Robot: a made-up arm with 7 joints.
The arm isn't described. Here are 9 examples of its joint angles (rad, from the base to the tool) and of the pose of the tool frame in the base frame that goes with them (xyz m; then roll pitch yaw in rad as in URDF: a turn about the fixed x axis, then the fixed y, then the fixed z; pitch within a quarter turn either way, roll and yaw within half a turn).
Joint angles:
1: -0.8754 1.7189 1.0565 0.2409 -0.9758 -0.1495 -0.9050
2: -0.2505 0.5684 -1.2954 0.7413 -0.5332 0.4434 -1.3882
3: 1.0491 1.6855 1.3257 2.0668 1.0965 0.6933 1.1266
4: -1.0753 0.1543 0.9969 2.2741 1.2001 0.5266 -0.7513
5: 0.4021 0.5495 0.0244 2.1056 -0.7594 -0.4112 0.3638
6: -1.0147 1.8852 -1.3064 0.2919 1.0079 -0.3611 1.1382
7: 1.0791 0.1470 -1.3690 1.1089 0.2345 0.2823 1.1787
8: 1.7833 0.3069 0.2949 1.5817 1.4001 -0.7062 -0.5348
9: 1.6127 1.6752 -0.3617 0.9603 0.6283 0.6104 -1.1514
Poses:
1: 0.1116 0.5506 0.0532 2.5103 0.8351 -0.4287
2: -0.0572 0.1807 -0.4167 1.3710 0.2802 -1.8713
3: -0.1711 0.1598 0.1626 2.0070 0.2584 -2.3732
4: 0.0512 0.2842 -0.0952 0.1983 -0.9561 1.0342
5: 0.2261 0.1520 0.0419 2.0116 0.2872 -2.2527
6: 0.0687 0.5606 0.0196 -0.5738 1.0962 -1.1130
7: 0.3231 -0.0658 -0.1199 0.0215 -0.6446 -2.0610
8: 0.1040 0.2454 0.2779 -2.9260 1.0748 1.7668
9: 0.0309 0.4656 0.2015 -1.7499 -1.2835 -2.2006
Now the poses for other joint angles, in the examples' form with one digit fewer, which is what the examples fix.
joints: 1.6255 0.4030 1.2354 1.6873 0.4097 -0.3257 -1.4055
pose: 0.051 0.405 0.088 -0.329 0.558 -2.399
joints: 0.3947 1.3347 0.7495 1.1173 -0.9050 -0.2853 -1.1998
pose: 0.127 0.453 0.143 -2.735 0.151 -0.887
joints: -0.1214 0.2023 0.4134 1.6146 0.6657 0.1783 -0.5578
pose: 0.218 0.254 -0.187 -0.670 -1.110 1.581
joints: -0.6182 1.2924 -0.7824 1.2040 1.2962 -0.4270 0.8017
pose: -0.001 0.345 -0.299 -0.603 -0.525 -0.158
